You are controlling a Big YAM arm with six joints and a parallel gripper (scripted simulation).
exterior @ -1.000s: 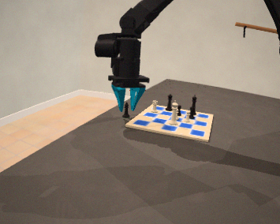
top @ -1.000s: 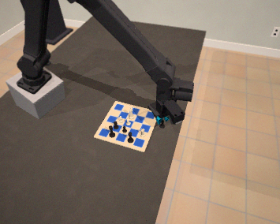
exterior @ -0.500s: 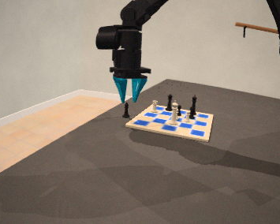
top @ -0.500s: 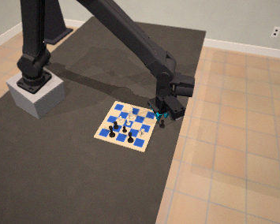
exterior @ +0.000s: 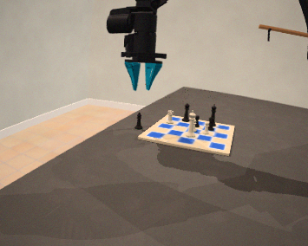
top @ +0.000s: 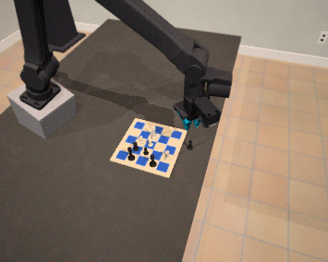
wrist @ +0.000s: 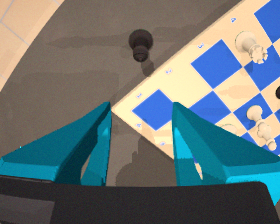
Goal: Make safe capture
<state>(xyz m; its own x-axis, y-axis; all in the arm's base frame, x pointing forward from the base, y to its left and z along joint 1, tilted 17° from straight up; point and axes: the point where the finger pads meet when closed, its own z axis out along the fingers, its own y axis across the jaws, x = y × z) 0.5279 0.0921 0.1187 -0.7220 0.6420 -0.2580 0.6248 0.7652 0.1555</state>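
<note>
The blue-and-cream chessboard lies 13 cm behind my hand, 5 cm to the right of it and 11 cm below it. Also, from my hand: tall white piece (14 cm behind, 1 cm to the right, 7 cm below); tall black piece (17 cm behind, 13 cm to the right, 7 cm below).
</note>
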